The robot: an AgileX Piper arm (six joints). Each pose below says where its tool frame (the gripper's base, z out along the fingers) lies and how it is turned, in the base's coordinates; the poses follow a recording.
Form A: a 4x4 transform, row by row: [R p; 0 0 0 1], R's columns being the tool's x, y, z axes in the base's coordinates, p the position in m. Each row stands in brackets.
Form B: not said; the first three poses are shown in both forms.
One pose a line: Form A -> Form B
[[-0.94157 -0.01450 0.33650 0.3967], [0.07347 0.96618 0.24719 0.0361], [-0.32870 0.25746 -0.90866 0.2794], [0 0 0 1]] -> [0.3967 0.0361 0.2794], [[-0.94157 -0.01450 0.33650], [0.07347 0.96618 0.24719], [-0.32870 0.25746 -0.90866]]
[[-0.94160 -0.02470 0.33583 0.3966], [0.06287 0.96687 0.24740 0.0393], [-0.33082 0.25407 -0.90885 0.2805], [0 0 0 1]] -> [0.3966 0.0393 0.2805], [[-0.94160 -0.02470 0.33583], [0.06287 0.96687 0.24740], [-0.33082 0.25407 -0.90885]]
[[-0.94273 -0.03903 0.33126 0.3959], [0.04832 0.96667 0.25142 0.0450], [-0.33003 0.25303 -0.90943 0.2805], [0 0 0 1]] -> [0.3959 0.0450 0.2805], [[-0.94273 -0.03903 0.33126], [0.04832 0.96667 0.25142], [-0.33003 0.25303 -0.90943]]
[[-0.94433 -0.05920 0.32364 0.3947], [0.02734 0.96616 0.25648 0.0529], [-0.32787 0.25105 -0.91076 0.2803], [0 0 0 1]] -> [0.3947 0.0529 0.2803], [[-0.94433 -0.05920 0.32364], [0.02734 0.96616 0.25648], [-0.32787 0.25105 -0.91076]]
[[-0.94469 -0.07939 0.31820 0.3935], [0.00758 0.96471 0.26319 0.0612], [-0.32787 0.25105 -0.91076 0.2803], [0 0 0 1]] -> [0.3935 0.0612 0.2803], [[-0.94469 -0.07939 0.31820], [0.00758 0.96471 0.26319], [-0.32787 0.25105 -0.91076]]
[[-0.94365 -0.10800 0.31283 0.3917], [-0.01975 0.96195 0.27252 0.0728], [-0.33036 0.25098 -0.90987 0.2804], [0 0 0 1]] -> [0.3917 0.0728 0.2804], [[-0.94365 -0.10800 0.31283], [-0.01975 0.96195 0.27252], [-0.33036 0.25098 -0.90987]]
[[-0.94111 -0.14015 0.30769 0.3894], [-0.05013 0.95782 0.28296 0.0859], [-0.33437 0.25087 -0.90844 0.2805], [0 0 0 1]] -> [0.3894 0.0859 0.2805], [[-0.94111 -0.14015 0.30769], [-0.05013 0.95782 0.28296], [-0.33437 0.25087 -0.90844]]
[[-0.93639 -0.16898 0.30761 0.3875], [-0.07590 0.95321 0.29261 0.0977], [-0.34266 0.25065 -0.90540 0.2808], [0 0 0 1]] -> [0.3875 0.0977 0.2808], [[-0.93639 -0.16898 0.30761], [-0.07590 0.95321 0.29261], [-0.34266 0.25065 -0.90540]]
